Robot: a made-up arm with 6 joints.
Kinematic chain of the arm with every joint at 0, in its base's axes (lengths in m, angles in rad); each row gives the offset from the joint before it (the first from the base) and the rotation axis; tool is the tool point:
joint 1: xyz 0 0 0.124 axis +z
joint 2: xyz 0 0 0 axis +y
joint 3: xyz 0 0 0.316 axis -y
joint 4: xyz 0 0 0 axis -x
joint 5: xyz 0.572 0 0 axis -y
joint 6: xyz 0 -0.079 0 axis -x
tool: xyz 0 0 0
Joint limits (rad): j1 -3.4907..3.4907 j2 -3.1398..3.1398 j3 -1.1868..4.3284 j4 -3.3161..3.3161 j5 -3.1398..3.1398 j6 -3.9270..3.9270
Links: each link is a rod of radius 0.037 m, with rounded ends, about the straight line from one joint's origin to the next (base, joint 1, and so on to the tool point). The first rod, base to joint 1, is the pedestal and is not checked.
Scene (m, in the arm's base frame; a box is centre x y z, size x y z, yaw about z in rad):
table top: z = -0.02
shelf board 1: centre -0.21 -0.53 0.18 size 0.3 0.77 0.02 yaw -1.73
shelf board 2: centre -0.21 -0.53 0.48 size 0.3 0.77 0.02 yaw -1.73
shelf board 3: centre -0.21 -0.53 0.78 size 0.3 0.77 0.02 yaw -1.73
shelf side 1: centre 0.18 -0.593 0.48 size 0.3 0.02 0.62 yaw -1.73
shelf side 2: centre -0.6 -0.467 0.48 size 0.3 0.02 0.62 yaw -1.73
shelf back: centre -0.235 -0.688 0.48 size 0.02 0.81 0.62 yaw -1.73
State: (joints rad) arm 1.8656 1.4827 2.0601 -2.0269 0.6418 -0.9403
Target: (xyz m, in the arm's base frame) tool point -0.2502 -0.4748 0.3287
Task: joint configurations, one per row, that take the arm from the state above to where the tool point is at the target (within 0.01 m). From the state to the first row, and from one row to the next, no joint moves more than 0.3 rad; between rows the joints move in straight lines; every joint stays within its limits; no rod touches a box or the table.
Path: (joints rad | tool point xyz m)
1: 1.7460 1.3970 2.3546 -2.0638 0.6418 -0.9403 | -0.1584 0.6801 0.6064
2: 1.6264 1.3114 2.6491 -2.1007 0.6418 -0.9403 | -0.0679 0.5009 0.7458
3: 1.5067 1.2257 2.9436 -2.1376 0.6418 -0.9403 | -0.0244 0.2816 0.8065
4: 1.3871 1.1401 3.2380 -2.1745 0.6418 -0.9403 | -0.0339 0.0629 0.7830
5: 1.2675 1.0544 3.5325 -2.2113 0.6418 -0.9403 | -0.0859 -0.1165 0.6822
6: 1.1479 0.9688 3.8270 -2.2482 0.6418 -0.9403 | -0.1566 -0.2273 0.5220
7: 1.0283 0.8831 4.1215 -2.2851 0.6418 -0.9403 | -0.2152 -0.2567 0.3287
8: 1.0775 0.6208 3.9272 -2.2662 0.6418 -0.9403 | -0.2294 -0.3199 0.3470
9: 1.1267 0.3584 3.7329 -2.2472 0.6418 -0.9403 | -0.2423 -0.3941 0.3478
10: 1.1759 0.0961 3.5386 -2.2283 0.6418 -0.9403 | -0.2502 -0.4748 0.3287

